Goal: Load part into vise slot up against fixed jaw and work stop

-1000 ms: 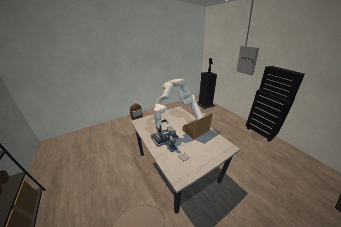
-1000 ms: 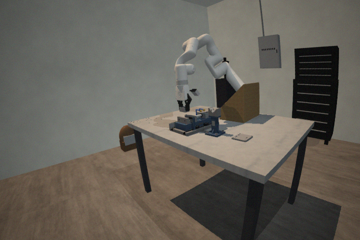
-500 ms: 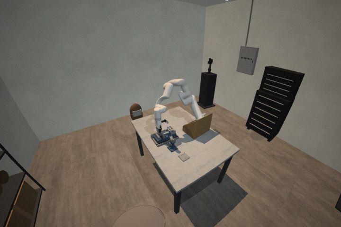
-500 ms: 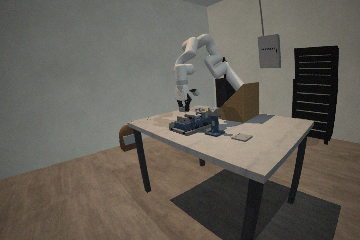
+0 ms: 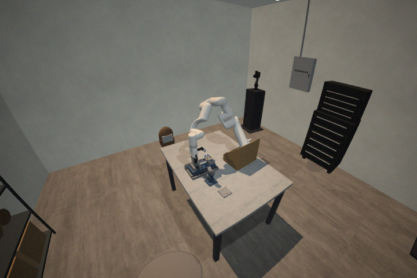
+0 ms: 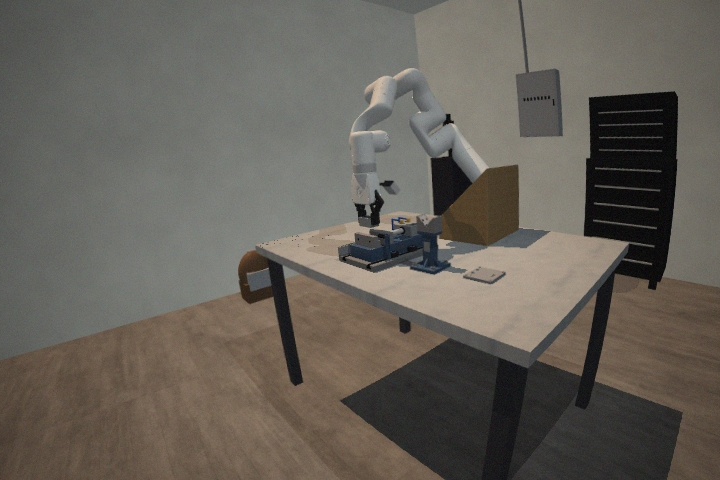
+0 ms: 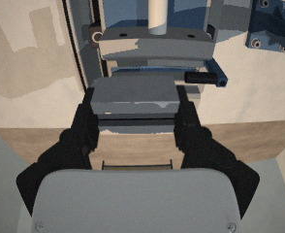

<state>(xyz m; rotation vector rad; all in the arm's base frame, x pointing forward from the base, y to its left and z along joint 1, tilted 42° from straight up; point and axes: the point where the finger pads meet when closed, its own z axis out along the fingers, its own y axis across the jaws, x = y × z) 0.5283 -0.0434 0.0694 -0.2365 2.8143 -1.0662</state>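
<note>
My gripper is now 60 mm above the moving jaw, 30 mm past it and 20 mm to the right of it. The rest, counted from my hand: air cylinder rod: 90 mm behind, 60 mm below, 10 mm to the left; then work stop: 70 mm to the left, 50 mm below, 10 mm behind; then part: right at my hand.
</note>
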